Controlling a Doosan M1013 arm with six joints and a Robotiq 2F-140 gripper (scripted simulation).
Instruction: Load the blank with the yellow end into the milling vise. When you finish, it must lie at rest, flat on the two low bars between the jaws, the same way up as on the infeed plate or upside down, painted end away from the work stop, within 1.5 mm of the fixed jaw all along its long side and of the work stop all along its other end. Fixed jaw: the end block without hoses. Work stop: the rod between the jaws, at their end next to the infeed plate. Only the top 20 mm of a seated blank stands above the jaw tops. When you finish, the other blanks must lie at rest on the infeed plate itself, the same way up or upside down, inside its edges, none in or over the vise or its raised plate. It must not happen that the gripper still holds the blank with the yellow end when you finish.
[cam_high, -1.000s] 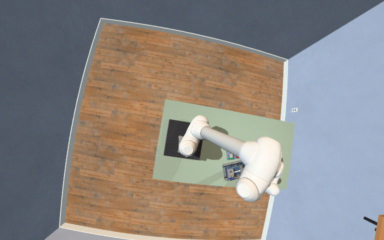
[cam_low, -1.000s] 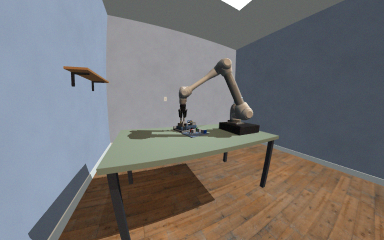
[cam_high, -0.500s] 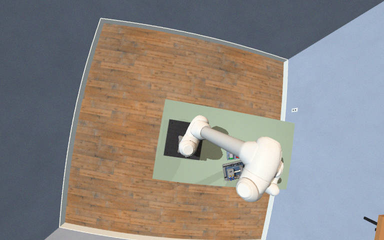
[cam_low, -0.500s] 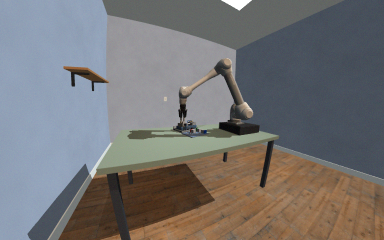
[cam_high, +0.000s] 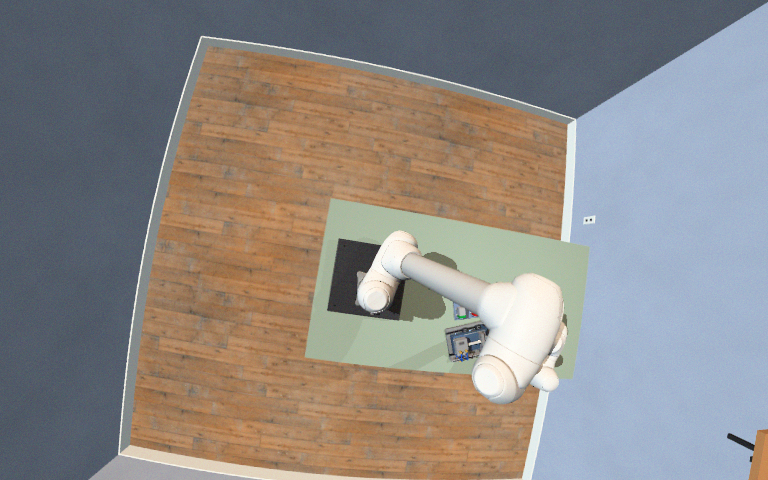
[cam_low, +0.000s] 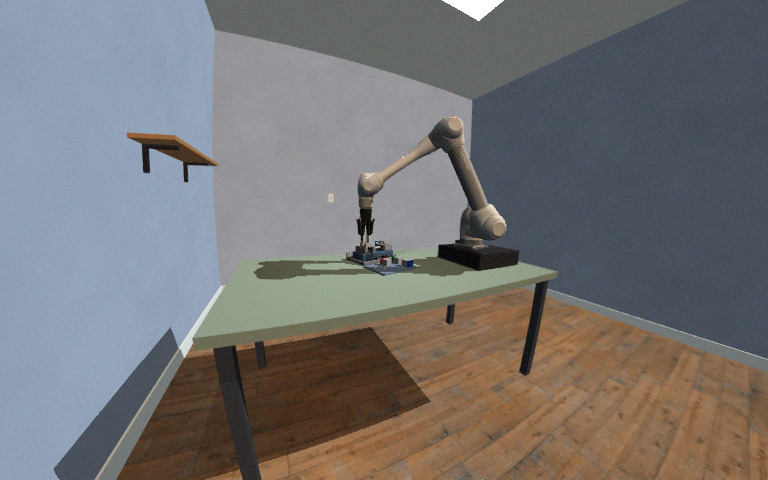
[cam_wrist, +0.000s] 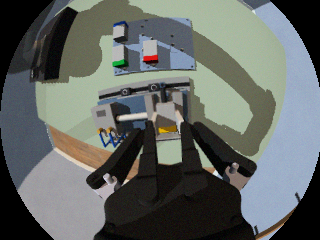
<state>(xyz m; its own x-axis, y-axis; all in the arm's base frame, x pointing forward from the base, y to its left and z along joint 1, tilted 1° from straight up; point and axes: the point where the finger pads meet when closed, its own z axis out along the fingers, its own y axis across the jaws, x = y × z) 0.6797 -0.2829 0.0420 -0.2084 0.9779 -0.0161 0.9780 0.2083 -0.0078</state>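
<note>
Right now my hand is 30 mm above the blank with yellow end. Also, from my hand: red-ended blank: 60 mm behind, 160 mm to the left, 110 mm below; green-ended blank: 150 mm behind, 150 mm to the left, 110 mm below; blue infeed plate: 60 mm behind, 210 mm to the left, 130 mm below.
</note>
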